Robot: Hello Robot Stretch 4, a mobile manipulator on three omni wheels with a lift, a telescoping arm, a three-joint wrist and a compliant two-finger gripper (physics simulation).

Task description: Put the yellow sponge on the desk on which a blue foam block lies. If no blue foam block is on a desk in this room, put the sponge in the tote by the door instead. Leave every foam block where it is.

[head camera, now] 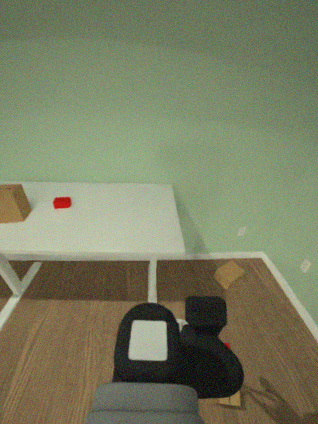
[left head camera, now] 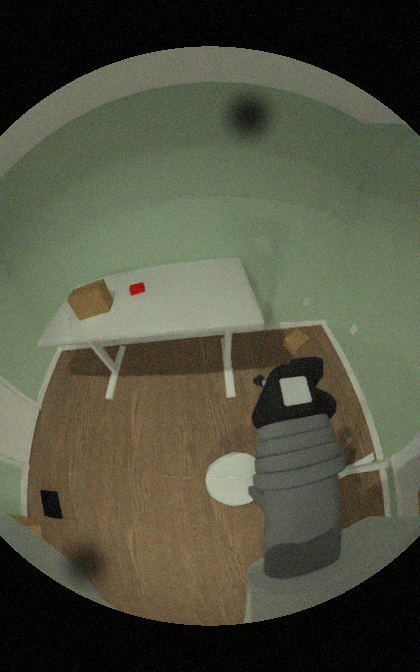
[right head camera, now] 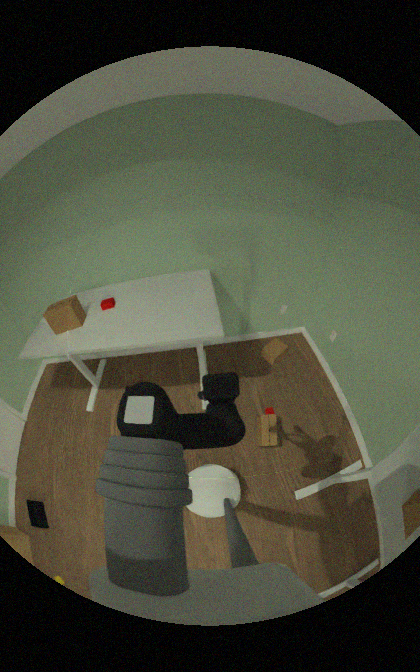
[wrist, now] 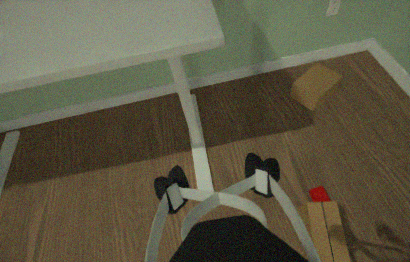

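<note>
A small yellow spot (right head camera: 59,580) shows at the lower left edge of the right head view; it is too small to tell if it is the sponge. A white desk (head camera: 120,225) (left head camera: 200,300) (right head camera: 165,315) (wrist: 100,40) stands against the green wall, with a red block (head camera: 62,202) (left head camera: 137,288) (right head camera: 107,303) on it. No blue foam block shows on the visible part of this desk. My gripper (wrist: 215,173) is open and empty, in front of the desk's right end and above the floor in the wrist view. The tote does not show clearly.
A cardboard box (head camera: 12,205) (left head camera: 90,301) (right head camera: 65,316) stands on the desk. A tan box (head camera: 229,274) (wrist: 316,86) lies near the corner. Another tan box (right head camera: 268,431) (wrist: 325,227) and a red piece (right head camera: 270,410) (wrist: 319,194) are on the floor. A black item (left head camera: 51,504) (right head camera: 37,514) lies left.
</note>
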